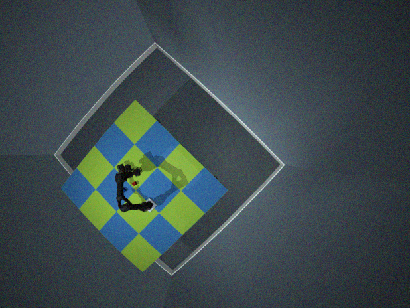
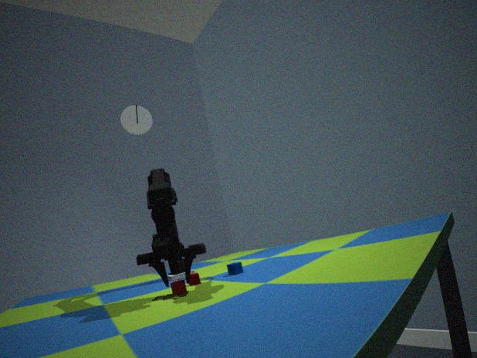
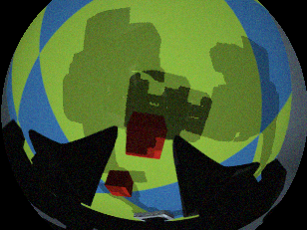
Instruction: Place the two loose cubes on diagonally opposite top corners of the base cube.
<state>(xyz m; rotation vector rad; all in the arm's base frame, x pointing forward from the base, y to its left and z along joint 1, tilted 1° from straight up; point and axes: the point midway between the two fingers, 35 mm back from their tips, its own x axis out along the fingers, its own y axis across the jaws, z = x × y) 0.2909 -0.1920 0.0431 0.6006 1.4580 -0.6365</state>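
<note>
Now: gripper tip 90 mm to the right of the red cube, 50 mm past it and 10 mm above it.
</note>
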